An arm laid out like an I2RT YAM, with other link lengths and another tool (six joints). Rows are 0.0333 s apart.
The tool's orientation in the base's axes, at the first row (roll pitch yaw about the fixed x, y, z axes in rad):
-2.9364, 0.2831, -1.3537
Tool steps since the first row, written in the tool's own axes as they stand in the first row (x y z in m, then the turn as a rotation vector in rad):
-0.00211, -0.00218, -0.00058, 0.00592, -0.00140, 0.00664
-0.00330, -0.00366, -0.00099, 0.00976, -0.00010, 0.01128
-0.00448, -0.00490, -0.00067, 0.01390, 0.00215, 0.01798
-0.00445, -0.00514, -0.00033, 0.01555, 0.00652, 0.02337
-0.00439, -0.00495, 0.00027, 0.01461, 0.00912, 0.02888
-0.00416, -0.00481, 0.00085, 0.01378, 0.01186, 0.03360
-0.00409, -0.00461, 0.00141, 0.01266, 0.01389, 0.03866
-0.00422, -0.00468, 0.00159, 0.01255, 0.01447, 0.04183
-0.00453, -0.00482, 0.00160, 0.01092, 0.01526, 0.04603
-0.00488, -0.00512, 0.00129, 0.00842, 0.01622, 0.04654
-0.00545, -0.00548, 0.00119, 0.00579, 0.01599, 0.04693
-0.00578, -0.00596, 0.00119, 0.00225, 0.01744, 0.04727
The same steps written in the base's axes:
0.00159, 0.00214, 0.00156, 0.00351, -0.00327, -0.00762
0.00272, 0.00335, 0.00257, 0.00370, -0.00563, -0.01331
0.00372, 0.00475, 0.00284, 0.00331, -0.00778, -0.02121
0.00401, 0.00487, 0.00256, 0.00018, -0.00833, -0.02759
0.00392, 0.00497, 0.00194, -0.00176, -0.00614, -0.03301
0.00392, 0.00491, 0.00130, -0.00393, -0.00432, -0.03776
0.00382, 0.00499, 0.00072, -0.00542, -0.00201, -0.04260
0.00388, 0.00518, 0.00060, -0.00556, -0.00101, -0.04566
0.00395, 0.00549, 0.00070, -0.00607, 0.00170, -0.04931
0.00413, 0.00577, 0.00115, -0.00745, 0.00406, -0.04928
0.00435, 0.00633, 0.00148, -0.00771, 0.00668, -0.04886
0.00474, 0.00672, 0.00166, -0.00980, 0.00988, -0.04848

